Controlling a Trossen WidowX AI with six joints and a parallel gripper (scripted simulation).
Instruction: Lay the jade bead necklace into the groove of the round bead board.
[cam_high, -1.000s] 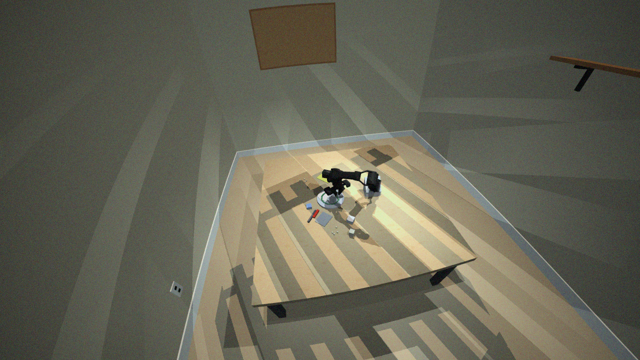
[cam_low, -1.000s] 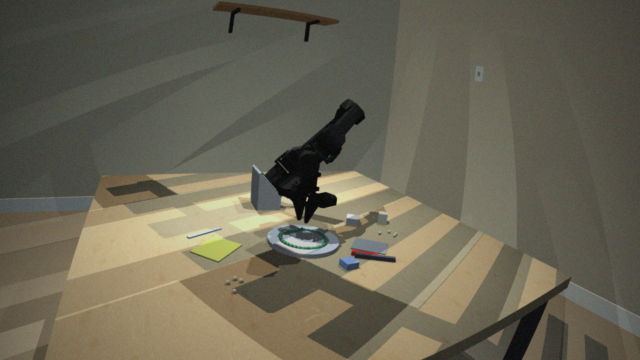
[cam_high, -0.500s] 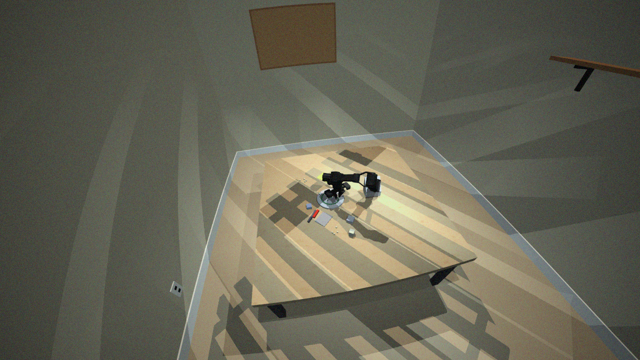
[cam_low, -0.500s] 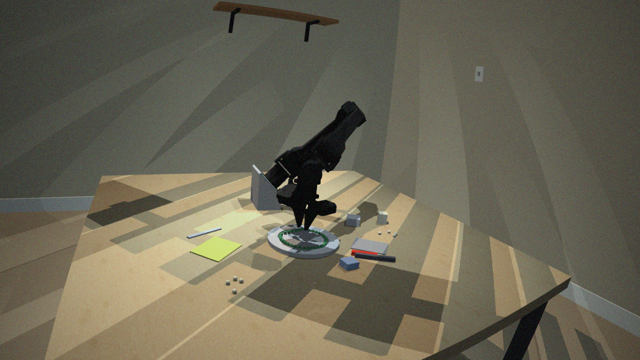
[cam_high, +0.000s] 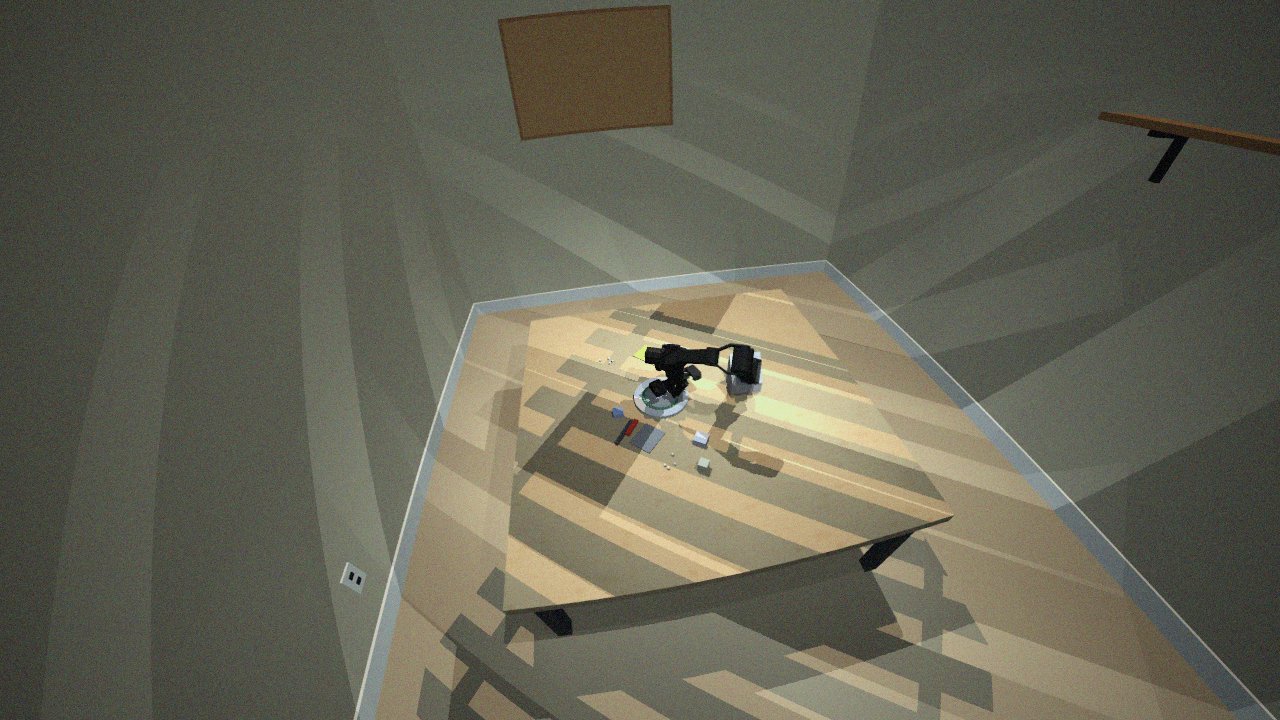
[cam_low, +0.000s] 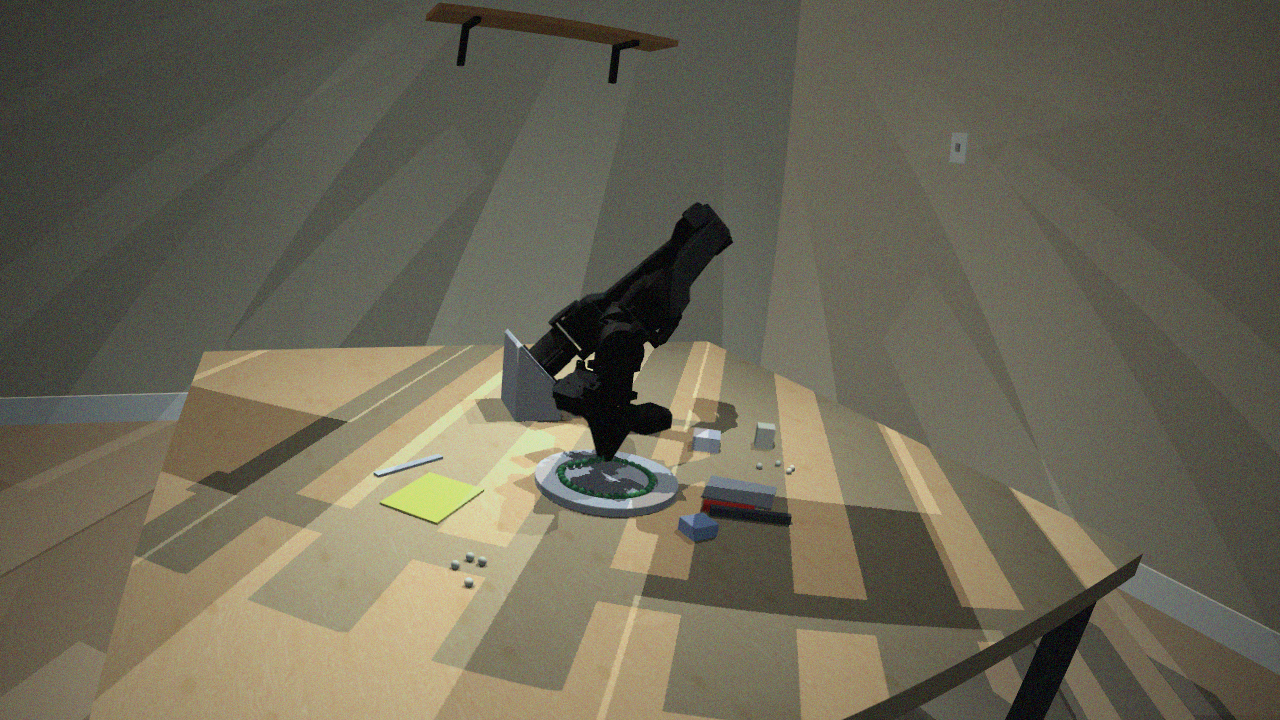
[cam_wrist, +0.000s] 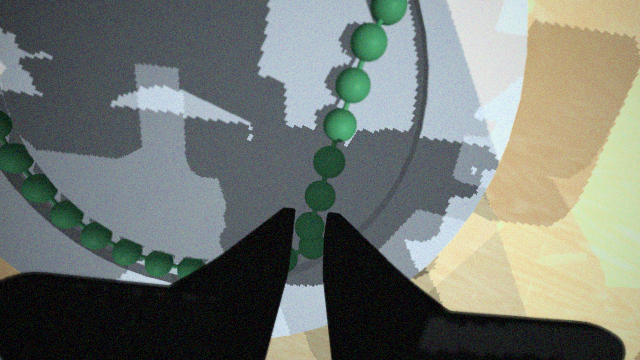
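Now: the round grey bead board 5 cm ahead of my gripper tip, 2 cm to the right of it and 1 cm below it. The rest, counted from my gripper tip: grey plate 14 cm to the left, 14 cm ahead, 1 cm below; then blue block 22 cm ahead, 1 cm to the left, 1 cm below; then red and black pen 20 cm ahead, 9 cm to the left, 1 cm below.
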